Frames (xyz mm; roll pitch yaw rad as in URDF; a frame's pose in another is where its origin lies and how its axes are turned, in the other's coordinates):
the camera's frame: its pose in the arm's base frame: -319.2 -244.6 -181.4 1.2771 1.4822 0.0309
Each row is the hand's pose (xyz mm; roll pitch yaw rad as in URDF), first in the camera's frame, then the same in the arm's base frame.
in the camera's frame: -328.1 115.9 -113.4 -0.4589 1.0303 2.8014
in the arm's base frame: -274.8 -101.1 152.3 -0.1677 -0.4958 1.7460
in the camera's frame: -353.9 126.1 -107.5 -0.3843 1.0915 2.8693
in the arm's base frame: -265.6 -103.5 179.0 -0.1764 -0.4447 1.7990
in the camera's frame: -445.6 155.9 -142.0 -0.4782 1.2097 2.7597
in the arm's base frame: -256.6 -61.5 272.0 -0.1649 -0.3191 1.7852
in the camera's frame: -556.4 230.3 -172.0 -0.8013 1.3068 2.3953
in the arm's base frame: -205.7 -9.7 387.9 -0.1269 -0.1821 1.7306
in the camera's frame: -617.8 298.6 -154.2 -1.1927 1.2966 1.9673
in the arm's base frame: -141.0 -4.9 455.3 -0.0940 -0.1008 1.6507
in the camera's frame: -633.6 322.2 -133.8 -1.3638 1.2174 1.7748
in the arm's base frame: -113.6 -16.8 473.6 -0.0734 -0.0746 1.5552
